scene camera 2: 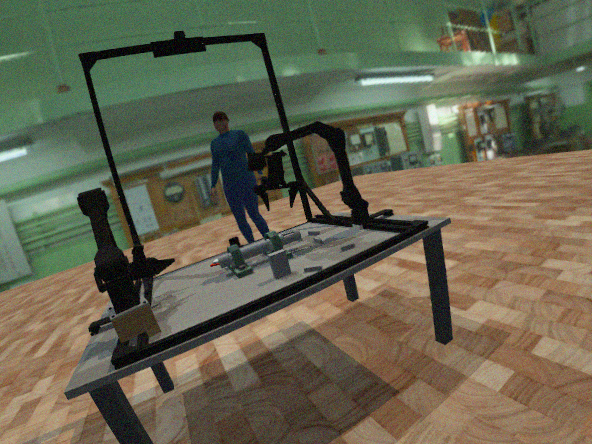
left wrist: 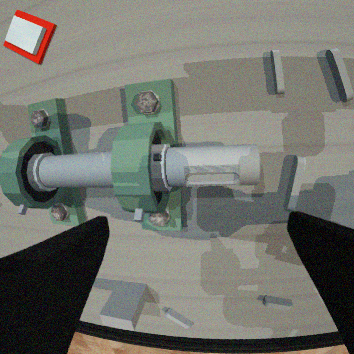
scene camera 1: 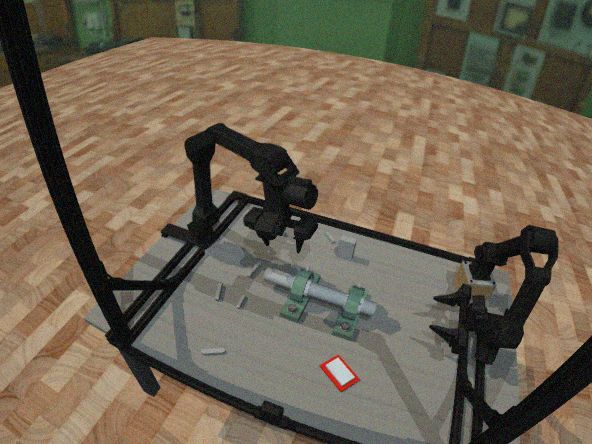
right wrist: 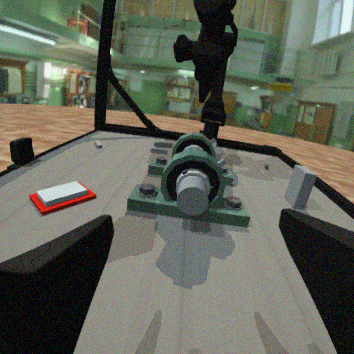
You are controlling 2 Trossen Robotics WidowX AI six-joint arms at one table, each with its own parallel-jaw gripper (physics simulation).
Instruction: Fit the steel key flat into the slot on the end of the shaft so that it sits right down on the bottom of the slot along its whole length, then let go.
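Pixels of known places: left gripper, fingertip midpoint: (scene camera 2: pixel 280 209) (left wrist: pixel 200 224) (scene camera 1: pixel 283 248) (right wrist: pixel 200 99); right gripper, fingertip midpoint: (scene camera 2: pixel 174 259) (scene camera 1: pixel 431 311) (right wrist: pixel 196 221); left arm's base, origin of the base link: (scene camera 2: pixel 361 222) (scene camera 1: pixel 204 240) (right wrist: pixel 208 138); right arm's base, origin of the base link: (scene camera 2: pixel 127 305) (scene camera 1: pixel 479 272).
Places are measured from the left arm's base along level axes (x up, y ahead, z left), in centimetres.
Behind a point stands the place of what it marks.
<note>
The steel shaft (scene camera 1: pixel 326 293) @[x 4.6, y 45.6, z -2.1 cm] (left wrist: pixel 82 170) @[x 5.0, y 44.4, z -1.5 cm] (right wrist: pixel 193 196) @[x 3.7, y 59.5, z 0.9 cm] lies level through two green bearing blocks (scene camera 1: pixel 300 287) @[x 6.2, y 39.0, z -5.2 cm] (left wrist: pixel 132 167) @[x 7.6, y 37.7, z -3.1 cm]. Its slot (left wrist: pixel 212 177) @[x 4.3, y 31.1, z -1.8 cm] faces up and sideways in the left wrist view and shows as an open recess with no key in it. Several small grey bars like keys lie loose: two (left wrist: pixel 278 72) @[x -0.7, y 24.7, z -12.9 cm] (left wrist: pixel 341 75) @[x -0.3, y 17.3, z -13.7 cm] at the upper right, one (left wrist: pixel 298 182) @[x -0.3, y 20.6, z -0.9 cm] beyond the shaft end, two (left wrist: pixel 177 317) @[x -0.9, y 33.8, z 25.8 cm] (left wrist: pixel 276 300) @[x -1.0, y 18.2, z 19.0 cm] near the lower edge. I cannot tell which is the steel key. My left gripper (scene camera 1: pixel 283 247) @[x 14.8, y 31.7, z -2.7 cm] (left wrist: pixel 200 224) @[x 14.8, y 31.7, z -2.7 cm] is open and empty, above the table near the slotted end. My right gripper (scene camera 1: pixel 433 313) @[x 9.7, y 74.0, z 2.0 cm] (right wrist: pixel 196 221) @[x 9.7, y 74.0, z 2.0 cm] is open and empty, beyond the shaft's other end.
A red-edged tray (scene camera 1: pixel 352 382) @[x -1.3, y 62.9, z -20.5 cm] (left wrist: pixel 48 44) @[x -1.7, y 54.8, z -17.3 cm] with a white block stands off to one side of the bearings. A grey block (scene camera 1: pixel 346 248) @[x 2.9, y 42.4, z 19.8 cm] (scene camera 2: pixel 279 264) @[x 2.2, y 42.4, z 22.4 cm] (right wrist: pixel 300 186) @[x 2.8, y 44.7, z 20.1 cm] stands on the other side. Another light bar (scene camera 1: pixel 213 351) @[x -1.0, y 28.5, z -31.3 cm] lies toward the front left in scene camera 1. A black frame borders the table.
</note>
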